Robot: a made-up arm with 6 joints.
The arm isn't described. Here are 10 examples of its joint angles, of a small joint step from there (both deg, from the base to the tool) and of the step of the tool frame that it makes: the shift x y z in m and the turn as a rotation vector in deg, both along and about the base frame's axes.
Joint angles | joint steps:
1: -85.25 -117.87 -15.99 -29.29 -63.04 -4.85 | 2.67 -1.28 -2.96 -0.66 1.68 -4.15
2: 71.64 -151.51 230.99 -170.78 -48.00 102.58 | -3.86 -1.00 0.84 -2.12 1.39 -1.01
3: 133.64 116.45 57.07 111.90 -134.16 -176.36 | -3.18 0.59 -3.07 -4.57 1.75 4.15
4: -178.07 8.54 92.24 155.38 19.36 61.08 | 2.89 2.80 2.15 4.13 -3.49 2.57
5: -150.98 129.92 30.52 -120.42 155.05 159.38 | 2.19 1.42 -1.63 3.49 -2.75 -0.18
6: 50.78 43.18 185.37 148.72 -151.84 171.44 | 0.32 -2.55 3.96 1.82 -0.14 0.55
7: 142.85 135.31 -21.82 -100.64 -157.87 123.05 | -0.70 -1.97 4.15 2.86 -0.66 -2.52
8: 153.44 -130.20 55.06 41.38 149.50 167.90 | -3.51 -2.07 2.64 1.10 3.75 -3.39
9: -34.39 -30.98 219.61 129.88 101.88 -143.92 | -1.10 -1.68 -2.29 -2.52 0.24 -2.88
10: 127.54 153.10 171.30 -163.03 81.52 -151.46 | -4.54 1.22 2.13 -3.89 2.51 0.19
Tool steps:
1: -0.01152 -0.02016 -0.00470 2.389 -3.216 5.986
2: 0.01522 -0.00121 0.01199 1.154 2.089 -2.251
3: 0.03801 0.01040 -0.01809 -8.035 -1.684 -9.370
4: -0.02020 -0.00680 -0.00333 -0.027 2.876 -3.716
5: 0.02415 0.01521 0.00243 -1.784 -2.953 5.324
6: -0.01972 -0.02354 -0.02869 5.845 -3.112 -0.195
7: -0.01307 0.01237 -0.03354 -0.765 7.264 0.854
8: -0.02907 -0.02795 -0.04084 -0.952 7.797 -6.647
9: -0.00611 0.00635 -0.00462 -0.048 3.645 -2.378
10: 0.03378 0.02024 0.00818 -3.479 2.210 -3.746
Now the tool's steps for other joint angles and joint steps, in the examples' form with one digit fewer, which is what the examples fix.
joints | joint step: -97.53 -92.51 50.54 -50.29 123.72 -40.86 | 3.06 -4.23 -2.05 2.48 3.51 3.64
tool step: -0.0329 0.0109 -0.0348 -2.54 -2.74 6.57
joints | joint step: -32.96 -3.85 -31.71 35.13 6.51 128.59 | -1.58 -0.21 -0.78 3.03 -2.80 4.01
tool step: -0.0062 -0.0044 -0.0007 -4.47 6.12 0.01
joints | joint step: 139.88 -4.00 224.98 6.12 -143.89 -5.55 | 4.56 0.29 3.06 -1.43 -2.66 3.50
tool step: -0.0037 0.0299 -0.0105 1.07 -0.92 0.14
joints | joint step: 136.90 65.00 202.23 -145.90 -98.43 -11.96 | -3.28 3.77 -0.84 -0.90 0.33 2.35
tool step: -0.0247 0.0260 0.0008 -2.98 -2.11 -0.91
